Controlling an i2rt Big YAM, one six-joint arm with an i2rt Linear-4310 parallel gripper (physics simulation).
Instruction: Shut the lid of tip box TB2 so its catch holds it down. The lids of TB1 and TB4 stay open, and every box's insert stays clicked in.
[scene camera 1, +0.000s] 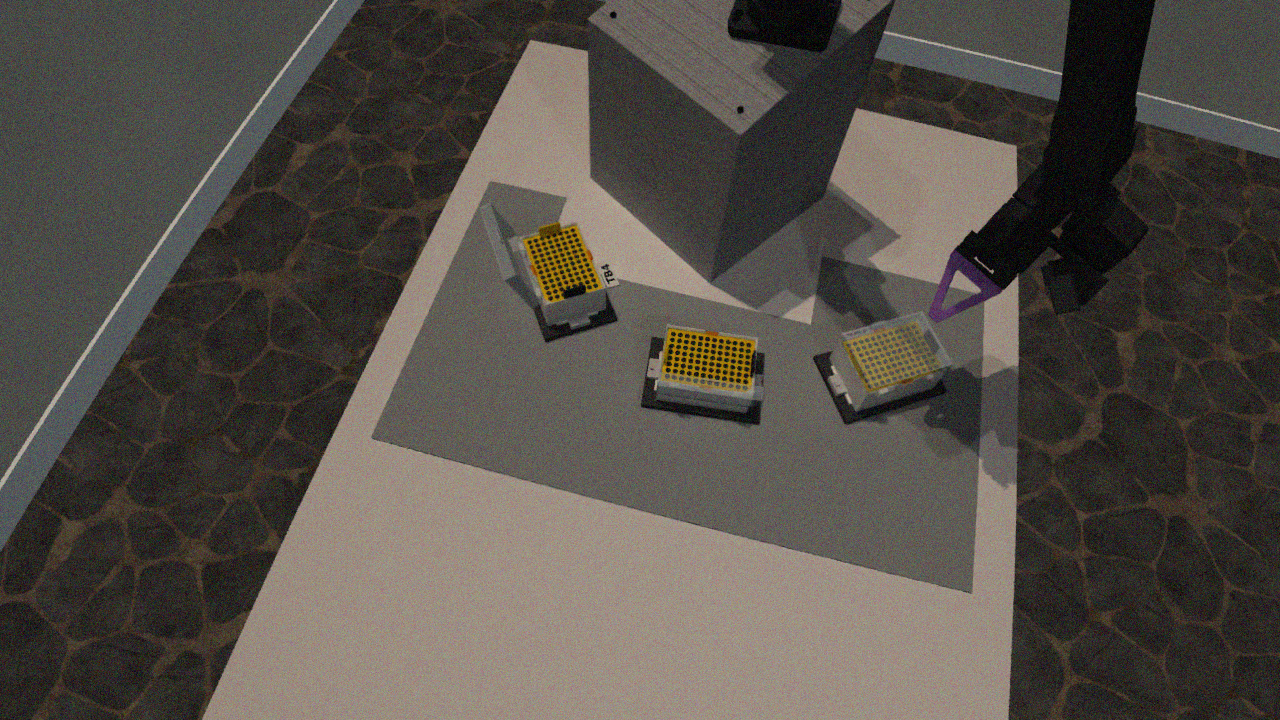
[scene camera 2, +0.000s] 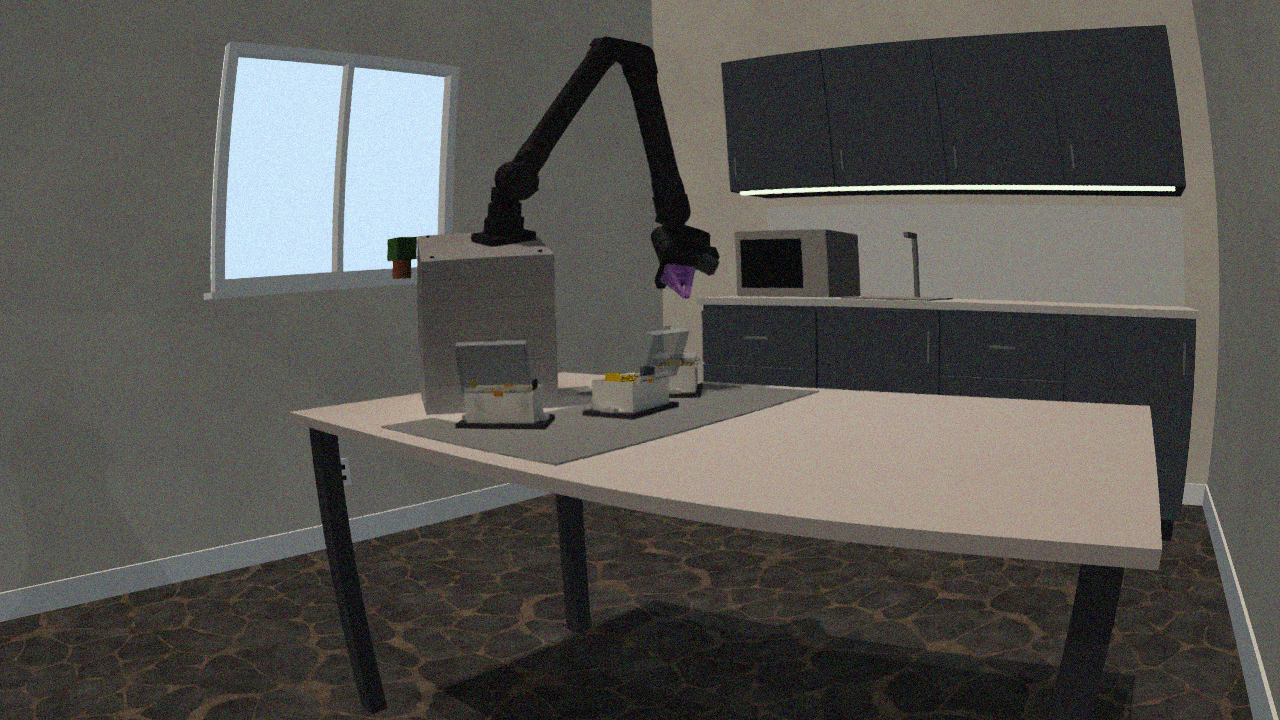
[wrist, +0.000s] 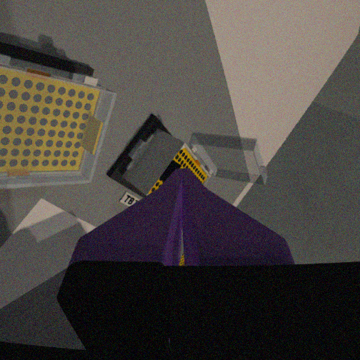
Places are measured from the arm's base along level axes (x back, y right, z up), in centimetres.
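Where they show: gripper, fingertip midpoint: (scene camera 1: 932, 319) (scene camera 2: 686, 297); arm's base, origin of the base link: (scene camera 1: 784, 16) (scene camera 2: 503, 240).
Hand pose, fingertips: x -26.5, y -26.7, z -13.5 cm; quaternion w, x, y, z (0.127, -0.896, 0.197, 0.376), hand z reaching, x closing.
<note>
Each offset is from my fingertips to the centre of the thing. Level surfaces: height alone.
TB2, by elimination, is the box @[dz -15.8, dx +3.9, dy +1.2 cm] (scene camera 1: 893, 358) (scene camera 2: 687, 379) (wrist: 50, 125) at the mat's right end in scene camera 1. Its clear lid appears to lie over the yellow insert; whether the catch holds cannot be made out, and no label shows. The middle box, TB1 @[dz -16.4, dx -5.1, dy +23.3 cm] (scene camera 1: 708, 360) (scene camera 2: 631, 394) (wrist: 150, 162), has its lid (wrist: 225, 155) standing open; its label is partly covered in the wrist view. TB4 (scene camera 1: 563, 268) (scene camera 2: 503, 406) at left has its lid @[dz -9.2, dx -3.2, dy +51.4 cm] (scene camera 1: 497, 241) (scene camera 2: 492, 362) open. Their inserts look seated. My purple gripper (scene camera 1: 935, 316) (scene camera 2: 685, 294) (wrist: 181, 179) is shut and empty, above TB2's far side, clear of it.
The grey pedestal (scene camera 1: 666, 152) (scene camera 2: 483, 313) carrying the arm stands behind the boxes. The boxes stand on dark bases on a grey mat @[dz -19.7 cm] (scene camera 1: 680, 465) (scene camera 2: 554, 443) that lies on the table @[dz -20.0 cm] (scene camera 1: 626, 626) (scene camera 2: 895, 465). TB1's raised lid rises between TB1 and TB2 in scene camera 2's view.
</note>
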